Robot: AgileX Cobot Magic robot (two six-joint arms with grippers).
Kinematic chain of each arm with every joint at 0, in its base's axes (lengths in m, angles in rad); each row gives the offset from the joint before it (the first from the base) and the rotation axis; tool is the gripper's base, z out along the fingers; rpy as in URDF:
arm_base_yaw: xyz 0 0 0.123 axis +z
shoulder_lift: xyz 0 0 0 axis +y
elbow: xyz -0.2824 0 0.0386 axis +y
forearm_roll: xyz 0.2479 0 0.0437 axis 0.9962 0 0.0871
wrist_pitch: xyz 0 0 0 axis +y
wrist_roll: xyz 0.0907 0 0.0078 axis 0.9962 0 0.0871
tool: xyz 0 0 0 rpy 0 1.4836 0
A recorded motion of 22 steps. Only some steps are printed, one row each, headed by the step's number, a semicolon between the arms.
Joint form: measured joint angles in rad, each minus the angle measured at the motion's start. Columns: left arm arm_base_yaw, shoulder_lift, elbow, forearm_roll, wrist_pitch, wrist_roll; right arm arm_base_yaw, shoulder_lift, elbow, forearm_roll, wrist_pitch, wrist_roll.
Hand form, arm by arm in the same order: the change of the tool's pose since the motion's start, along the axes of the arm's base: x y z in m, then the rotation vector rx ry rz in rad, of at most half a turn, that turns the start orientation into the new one. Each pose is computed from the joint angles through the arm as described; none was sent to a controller.
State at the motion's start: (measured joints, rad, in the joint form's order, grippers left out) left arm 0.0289 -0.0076 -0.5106 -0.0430 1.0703 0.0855; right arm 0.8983 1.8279 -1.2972 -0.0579 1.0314 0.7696
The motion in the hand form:
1: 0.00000 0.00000 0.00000 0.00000 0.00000 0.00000; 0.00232 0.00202 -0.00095 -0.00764 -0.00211 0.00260
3: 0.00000 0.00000 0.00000 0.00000 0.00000 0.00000; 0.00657 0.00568 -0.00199 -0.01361 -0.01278 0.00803
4: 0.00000 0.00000 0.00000 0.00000 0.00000 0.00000; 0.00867 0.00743 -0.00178 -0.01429 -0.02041 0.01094
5: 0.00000 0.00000 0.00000 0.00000 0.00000 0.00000; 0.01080 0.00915 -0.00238 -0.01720 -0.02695 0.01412
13: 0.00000 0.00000 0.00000 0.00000 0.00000 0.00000; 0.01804 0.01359 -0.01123 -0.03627 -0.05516 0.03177
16: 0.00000 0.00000 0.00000 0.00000 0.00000 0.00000; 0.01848 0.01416 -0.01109 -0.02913 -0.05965 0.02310
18: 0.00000 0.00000 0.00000 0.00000 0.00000 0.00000; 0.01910 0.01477 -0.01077 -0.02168 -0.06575 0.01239
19: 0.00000 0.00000 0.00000 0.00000 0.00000 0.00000; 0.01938 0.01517 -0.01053 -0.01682 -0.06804 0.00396
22: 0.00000 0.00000 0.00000 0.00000 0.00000 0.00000; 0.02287 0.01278 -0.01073 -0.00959 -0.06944 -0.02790
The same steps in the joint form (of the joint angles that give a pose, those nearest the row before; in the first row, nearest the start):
1: 0.0000 0.0000 0.0000 0.0000 0.0000 0.0000; 0.0000 0.0125 -0.0143 -0.0069 0.0065 0.0000
3: 0.0000 0.0000 0.0000 0.0000 0.0000 0.0000; 0.0000 0.0313 -0.0376 -0.0201 0.0090 0.0000
4: 0.0000 0.0000 0.0000 0.0000 0.0000 0.0000; 0.0000 0.0387 -0.0492 -0.0272 0.0090 0.0000
5: 0.0000 0.0000 0.0000 0.0000 0.0000 0.0000; 0.0000 0.0477 -0.0600 -0.0348 0.0090 0.0000
13: 0.0000 0.0000 0.0000 0.0000 0.0000 0.0000; 0.0000 0.0841 -0.0770 -0.0736 -0.0130 0.0012
16: 0.0000 0.0000 0.0000 0.0000 0.0000 0.0000; 0.0000 0.0841 -0.0773 -0.0740 -0.0204 0.0107
18: 0.0000 0.0000 0.0000 0.0000 0.0000 0.0000; 0.0000 0.0840 -0.0781 -0.0761 -0.0282 0.0231
19: 0.0000 0.0000 0.0000 0.0000 0.0000 0.0000; 0.0000 0.0841 -0.0790 -0.0760 -0.0319 0.0319
22: 0.0000 0.0000 0.0000 0.0000 0.0000 0.0000; -0.0115 0.0843 -0.0783 -0.0750 -0.0380 0.0526

